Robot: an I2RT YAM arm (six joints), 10 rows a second.
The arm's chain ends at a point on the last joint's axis. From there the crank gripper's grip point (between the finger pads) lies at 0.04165 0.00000 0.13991 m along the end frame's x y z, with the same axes.
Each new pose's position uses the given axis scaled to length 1; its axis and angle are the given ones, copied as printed.
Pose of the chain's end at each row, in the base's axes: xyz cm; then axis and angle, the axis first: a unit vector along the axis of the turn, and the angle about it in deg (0 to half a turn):
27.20, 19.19, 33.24, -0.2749, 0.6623, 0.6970, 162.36
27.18, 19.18, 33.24, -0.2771, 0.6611, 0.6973, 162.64
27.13, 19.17, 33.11, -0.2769, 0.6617, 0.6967, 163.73
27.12, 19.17, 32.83, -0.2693, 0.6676, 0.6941, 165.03
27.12, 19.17, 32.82, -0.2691, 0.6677, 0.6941, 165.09
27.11, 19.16, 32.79, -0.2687, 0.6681, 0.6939, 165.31
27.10, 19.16, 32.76, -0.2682, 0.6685, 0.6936, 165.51
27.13, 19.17, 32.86, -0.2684, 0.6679, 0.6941, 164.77
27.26, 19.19, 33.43, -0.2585, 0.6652, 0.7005, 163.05
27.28, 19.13, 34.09, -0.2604, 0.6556, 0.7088, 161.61
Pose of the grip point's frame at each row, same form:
21.42, 32.37, 30.79, -0.2749, 0.6623, 0.6970, 162.36
21.31, 32.32, 30.79, -0.2771, 0.6611, 0.6973, 162.64
21.06, 32.22, 30.64, -0.2769, 0.6617, 0.6967, 163.73
20.96, 32.16, 30.32, -0.2693, 0.6676, 0.6941, 165.03
20.95, 32.16, 30.31, -0.2691, 0.6677, 0.6941, 165.09
20.91, 32.13, 30.28, -0.2687, 0.6681, 0.6939, 165.31
20.87, 32.12, 30.24, -0.2682, 0.6685, 0.6936, 165.51
21.03, 32.19, 30.35, -0.2684, 0.6679, 0.6941, 164.77
21.58, 32.45, 31.20, -0.2585, 0.6652, 0.7005, 163.05
21.74, 32.50, 32.15, -0.2604, 0.6556, 0.7088, 161.61

